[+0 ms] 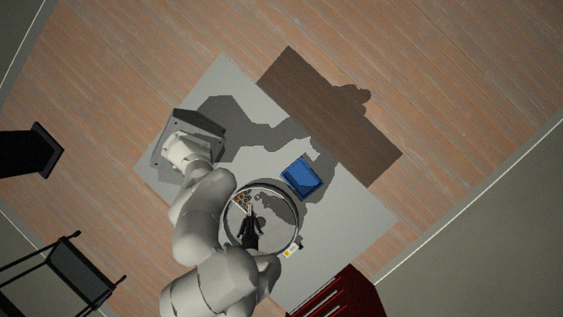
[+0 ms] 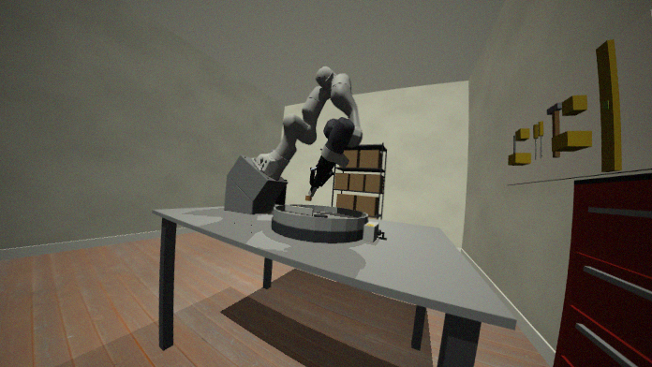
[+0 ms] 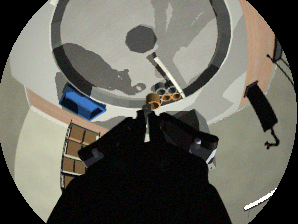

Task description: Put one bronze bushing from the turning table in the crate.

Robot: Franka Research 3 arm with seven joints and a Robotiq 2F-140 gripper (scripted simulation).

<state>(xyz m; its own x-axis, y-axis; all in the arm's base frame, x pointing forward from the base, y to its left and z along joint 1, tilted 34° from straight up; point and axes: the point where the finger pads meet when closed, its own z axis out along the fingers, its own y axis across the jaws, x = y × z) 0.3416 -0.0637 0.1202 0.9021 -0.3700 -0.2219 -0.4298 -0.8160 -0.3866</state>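
The blue crate is 9 cm ahead of my hand, 28 cm to the left of it and 14 cm below it. The rest, counted from my hand: round grey turning table 9 cm ahead, 6 cm to the right, 12 cm below.
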